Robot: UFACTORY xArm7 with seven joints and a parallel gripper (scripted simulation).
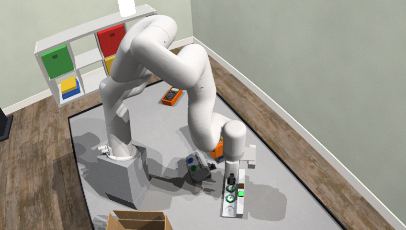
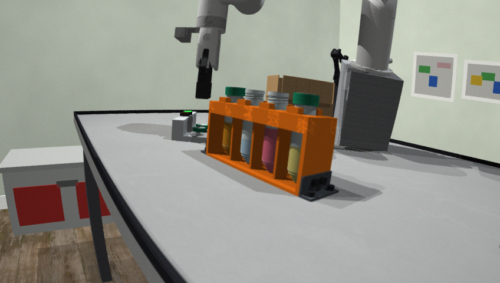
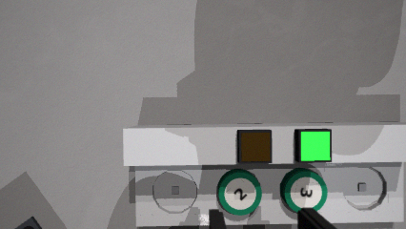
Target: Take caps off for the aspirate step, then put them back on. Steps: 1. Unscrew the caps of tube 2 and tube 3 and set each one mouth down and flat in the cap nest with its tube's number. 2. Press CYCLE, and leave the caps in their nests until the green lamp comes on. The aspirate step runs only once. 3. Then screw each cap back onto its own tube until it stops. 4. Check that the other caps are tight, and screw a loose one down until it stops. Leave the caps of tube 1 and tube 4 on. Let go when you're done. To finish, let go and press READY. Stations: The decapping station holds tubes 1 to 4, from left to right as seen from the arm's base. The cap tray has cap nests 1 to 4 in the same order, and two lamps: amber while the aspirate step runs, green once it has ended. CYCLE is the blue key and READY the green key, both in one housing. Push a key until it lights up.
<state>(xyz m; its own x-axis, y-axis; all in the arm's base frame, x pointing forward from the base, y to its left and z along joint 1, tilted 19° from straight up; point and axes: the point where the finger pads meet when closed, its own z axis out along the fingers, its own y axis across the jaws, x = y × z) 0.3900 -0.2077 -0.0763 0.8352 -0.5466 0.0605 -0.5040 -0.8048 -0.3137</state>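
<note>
Right now the cap 2 is 10 cm below my hand. The rest, counted from my hand: key housing (16 cm to the left, 9 cm behind, 6 cm below); then green ready key (14 cm to the left, 11 cm behind, 4 cm below); then cap 3 (10 cm below, 5 cm to the right, 3 cm behind).
</note>
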